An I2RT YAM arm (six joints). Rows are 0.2 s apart.
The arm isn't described. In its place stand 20 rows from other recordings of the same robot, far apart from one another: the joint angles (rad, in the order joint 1, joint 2, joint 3, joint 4, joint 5, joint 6), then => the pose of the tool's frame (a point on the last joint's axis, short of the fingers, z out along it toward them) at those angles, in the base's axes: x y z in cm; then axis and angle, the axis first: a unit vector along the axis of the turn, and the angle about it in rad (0 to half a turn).
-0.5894, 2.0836, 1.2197, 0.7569, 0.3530, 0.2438 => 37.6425, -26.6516, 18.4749, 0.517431, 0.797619, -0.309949, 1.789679
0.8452, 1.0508, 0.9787, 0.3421, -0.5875, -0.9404 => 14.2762, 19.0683, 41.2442, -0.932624, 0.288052, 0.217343, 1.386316
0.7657, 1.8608, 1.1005, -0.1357, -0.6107, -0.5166 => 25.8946, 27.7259, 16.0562, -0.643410, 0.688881, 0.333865, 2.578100
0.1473, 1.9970, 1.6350, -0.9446, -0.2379, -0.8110 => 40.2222, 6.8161, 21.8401, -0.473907, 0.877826, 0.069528, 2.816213
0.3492, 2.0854, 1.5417, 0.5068, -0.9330, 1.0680 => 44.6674, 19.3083, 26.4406, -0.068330, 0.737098, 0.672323, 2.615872
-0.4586, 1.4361, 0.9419, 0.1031, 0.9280, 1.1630 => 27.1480, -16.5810, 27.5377, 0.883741, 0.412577, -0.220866, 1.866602
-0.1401, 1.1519, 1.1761, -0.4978, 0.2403, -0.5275 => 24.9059, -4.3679, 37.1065, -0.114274, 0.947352, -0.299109, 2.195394
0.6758, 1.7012, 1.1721, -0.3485, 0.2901, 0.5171 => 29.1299, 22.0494, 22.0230, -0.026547, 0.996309, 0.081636, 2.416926
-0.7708, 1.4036, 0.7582, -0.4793, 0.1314, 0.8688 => 17.9698, -18.1028, 17.5783, 0.740008, 0.670385, -0.054519, 2.690586
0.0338, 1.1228, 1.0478, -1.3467, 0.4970, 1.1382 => 17.0569, -1.1216, 28.8798, 0.532946, 0.829371, -0.167668, 2.747471
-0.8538, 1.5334, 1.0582, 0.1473, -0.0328, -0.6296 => 23.6903, -26.9974, 28.3287, 0.090615, 0.899905, -0.426567, 2.234341
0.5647, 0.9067, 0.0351, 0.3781, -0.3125, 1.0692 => 12.5832, 9.2673, 12.1397, 0.138717, 0.868487, 0.475907, 2.637389
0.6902, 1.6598, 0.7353, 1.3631, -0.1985, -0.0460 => 25.5786, 22.0300, 26.3249, -0.431441, 0.747392, 0.505237, 1.352797
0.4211, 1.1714, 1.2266, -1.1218, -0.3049, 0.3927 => 18.8026, 9.5926, 33.5625, -0.052211, 0.970352, 0.235989, 2.803561
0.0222, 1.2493, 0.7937, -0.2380, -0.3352, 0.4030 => 26.5416, 1.7607, 24.1254, 0.107313, 0.961014, 0.254824, 2.367562
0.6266, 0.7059, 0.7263, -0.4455, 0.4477, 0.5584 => 13.8204, 8.1024, 30.5995, 0.109901, 0.979791, 0.167127, 1.994548
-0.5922, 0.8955, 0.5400, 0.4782, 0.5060, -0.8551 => 16.4507, -13.1467, 30.3401, 0.113020, 0.732908, -0.670874, 2.244325
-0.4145, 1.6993, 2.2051, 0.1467, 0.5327, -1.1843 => 28.7677, -14.6328, 61.0066, 0.068048, 0.567353, -0.820658, 2.049608
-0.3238, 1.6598, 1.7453, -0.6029, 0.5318, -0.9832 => 34.8278, -13.5928, 40.5380, -0.149703, 0.858528, -0.490426, 2.642478
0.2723, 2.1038, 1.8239, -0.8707, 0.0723, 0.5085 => 43.4937, 11.8780, 23.0881, 0.125338, 0.990969, 0.047652, 2.726235
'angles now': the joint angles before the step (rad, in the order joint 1, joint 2, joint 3, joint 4, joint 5, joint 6). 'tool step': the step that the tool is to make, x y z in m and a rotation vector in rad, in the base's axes. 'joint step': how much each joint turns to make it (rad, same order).
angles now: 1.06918, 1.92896, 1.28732, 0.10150, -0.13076, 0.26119
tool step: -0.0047, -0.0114, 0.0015, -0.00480, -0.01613, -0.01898
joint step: -0.00123, -0.04555, -0.05714, 0.01455, 0.02368, -0.00505
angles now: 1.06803, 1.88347, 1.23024, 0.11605, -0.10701, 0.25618
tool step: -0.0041, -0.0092, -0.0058, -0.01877, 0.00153, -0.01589
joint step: -0.00056, -0.02512, -0.05183, 0.00967, 0.01710, 0.00137
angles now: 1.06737, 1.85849, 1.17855, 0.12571, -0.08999, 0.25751
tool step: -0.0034, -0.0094, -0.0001, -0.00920, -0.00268, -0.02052
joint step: -0.00216, -0.03404, -0.04228, 0.00179, 0.01918, 0.00396
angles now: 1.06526, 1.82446, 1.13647, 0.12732, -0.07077, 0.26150
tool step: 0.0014, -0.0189, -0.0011, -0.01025, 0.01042, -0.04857
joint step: -0.02495, -0.05279, -0.06607, 0.00022, 0.01778, 0.01607
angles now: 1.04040, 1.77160, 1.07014, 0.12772, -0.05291, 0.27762
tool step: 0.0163, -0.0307, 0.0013, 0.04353, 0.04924, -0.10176
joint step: -0.08098, -0.06369, -0.07635, 0.02674, -0.01730, 0.06608
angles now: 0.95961, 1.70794, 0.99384, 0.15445, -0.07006, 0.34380
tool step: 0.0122, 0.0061, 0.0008, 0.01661, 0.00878, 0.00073
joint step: -0.01922, 0.04113, 0.04849, 0.00136, -0.02581, 0.00377
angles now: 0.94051, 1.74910, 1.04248, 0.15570, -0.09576, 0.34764
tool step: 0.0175, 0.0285, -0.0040, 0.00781, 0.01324, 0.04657
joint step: 0.00251, 0.12385, 0.14118, -0.02001, -0.04554, -0.01016
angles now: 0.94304, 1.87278, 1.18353, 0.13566, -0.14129, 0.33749
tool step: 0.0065, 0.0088, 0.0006, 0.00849, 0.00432, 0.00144
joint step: -0.00073, 0.03663, 0.05041, -0.00857, -0.00629, 0.00616
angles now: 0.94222, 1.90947, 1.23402, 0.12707, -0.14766, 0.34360
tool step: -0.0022, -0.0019, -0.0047, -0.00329, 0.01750, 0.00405
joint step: 0.00079, -0.00132, -0.01784, 0.00490, -0.00920, 0.00878
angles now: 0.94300, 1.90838, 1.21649, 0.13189, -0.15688, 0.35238
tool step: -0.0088, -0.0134, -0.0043, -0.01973, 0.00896, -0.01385
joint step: -0.00067, -0.04682, -0.07423, 0.00670, 0.01344, 0.00350
